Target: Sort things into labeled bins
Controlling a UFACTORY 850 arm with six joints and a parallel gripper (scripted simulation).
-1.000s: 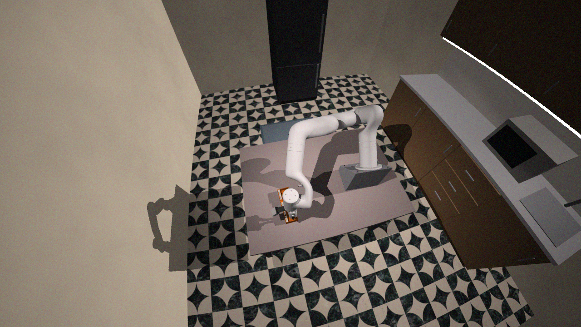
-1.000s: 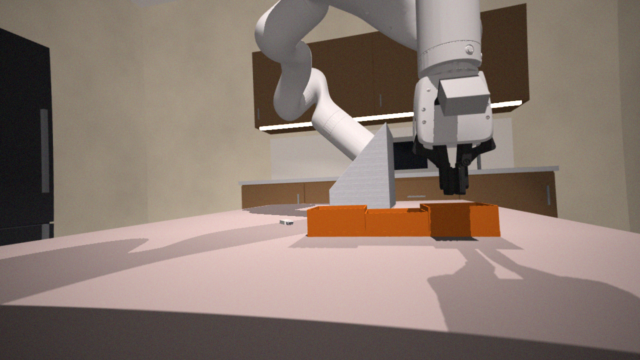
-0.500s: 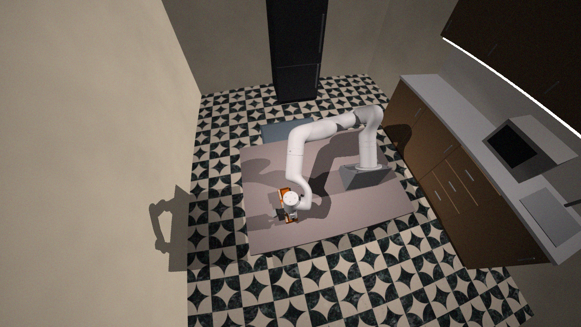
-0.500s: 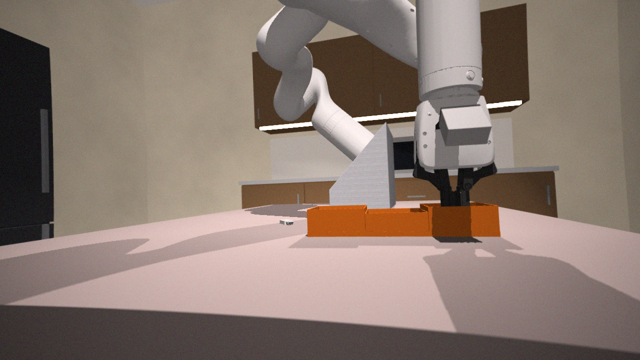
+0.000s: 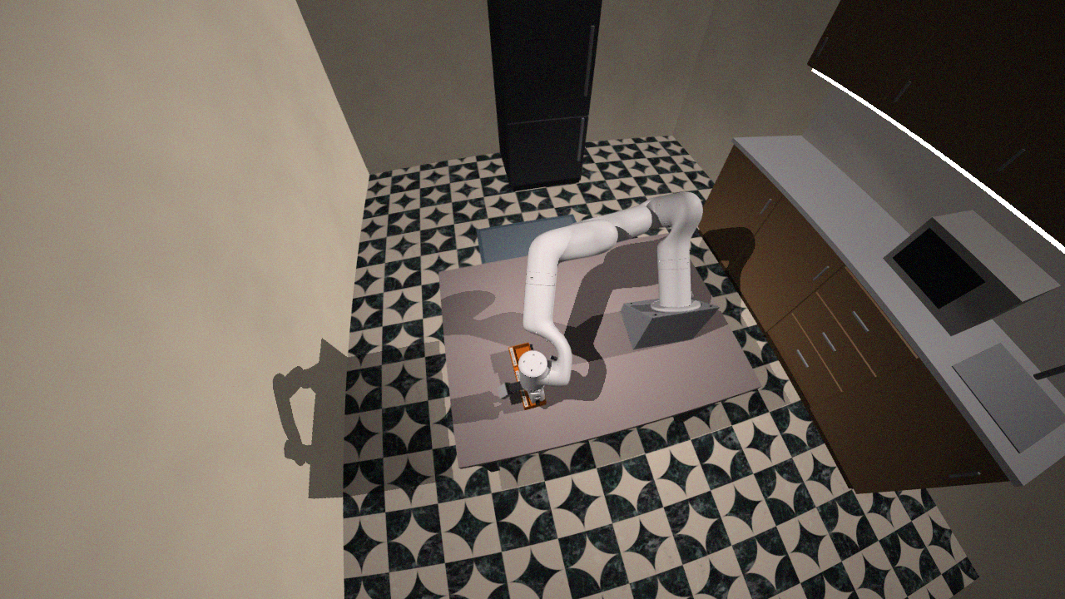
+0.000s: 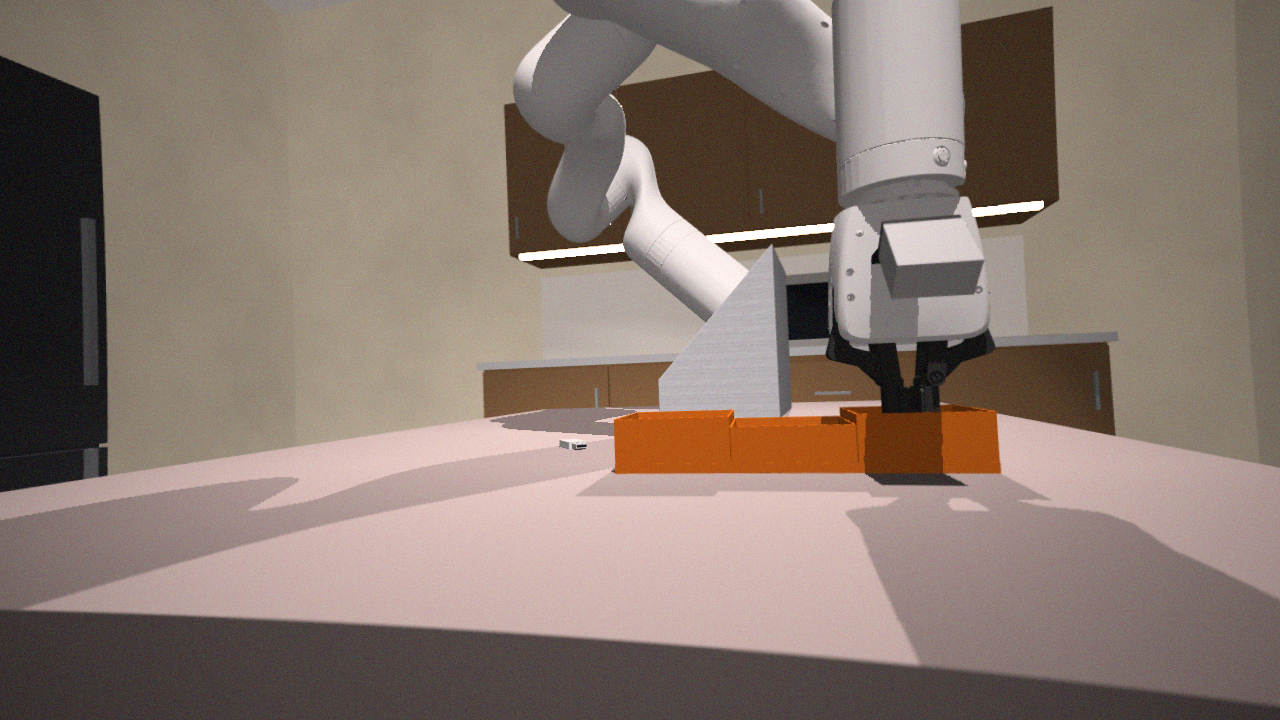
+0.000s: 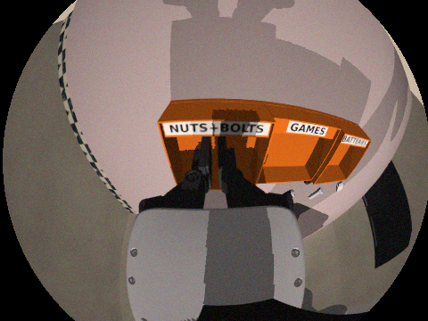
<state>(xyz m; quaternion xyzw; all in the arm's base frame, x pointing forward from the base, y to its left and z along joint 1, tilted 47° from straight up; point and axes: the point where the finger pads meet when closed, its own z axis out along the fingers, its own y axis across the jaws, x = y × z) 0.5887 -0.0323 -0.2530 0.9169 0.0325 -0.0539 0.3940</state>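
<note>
My gripper is now 13 cm to the left of the black battery, 12 cm past it and 3 cm above it. Round my hand: black nut 16 cm to the right, 7 cm behind, 3 cm below; joined orange bins 9 cm to the right, 2 cm below, 1 cm ahead; white domino 11 cm behind, 5 cm to the right, 3 cm below.
</note>
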